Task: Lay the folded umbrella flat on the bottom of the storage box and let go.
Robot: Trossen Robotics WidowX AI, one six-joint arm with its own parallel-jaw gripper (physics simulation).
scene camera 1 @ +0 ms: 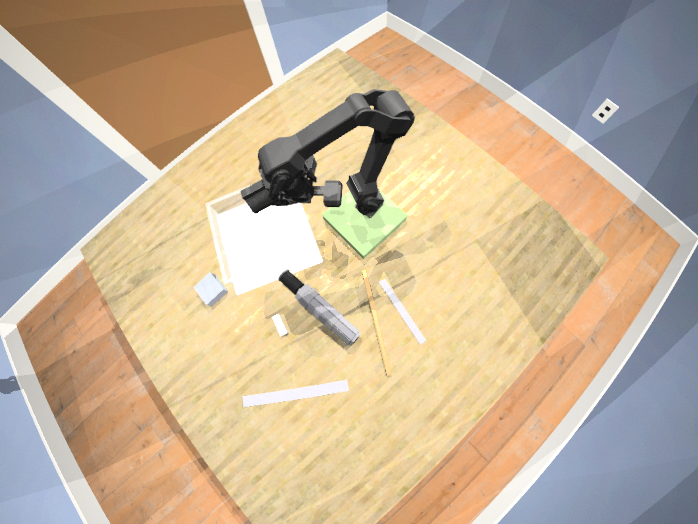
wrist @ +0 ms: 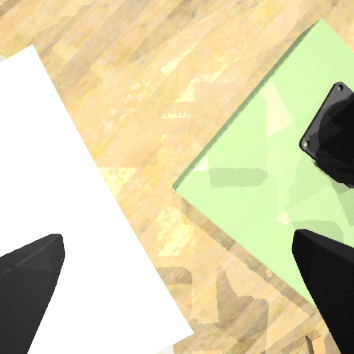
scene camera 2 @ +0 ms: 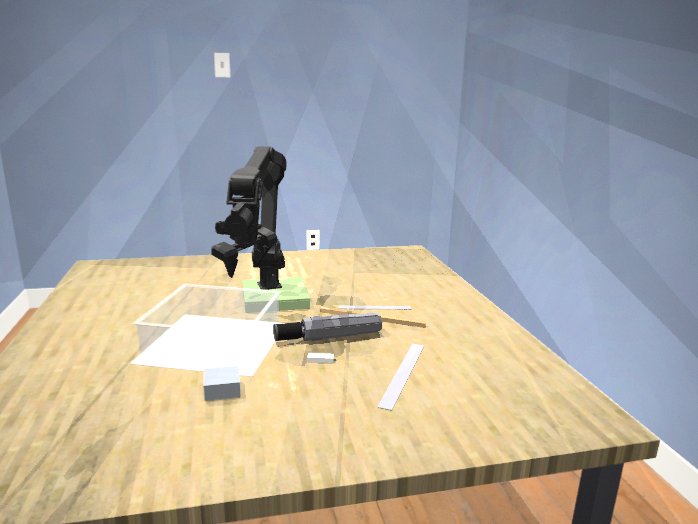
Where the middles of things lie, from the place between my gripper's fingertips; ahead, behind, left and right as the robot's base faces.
I see my gripper 150 mm short of the storage box [scene camera 2: 207, 326], 100 mm to the left of it and 80 mm above it.
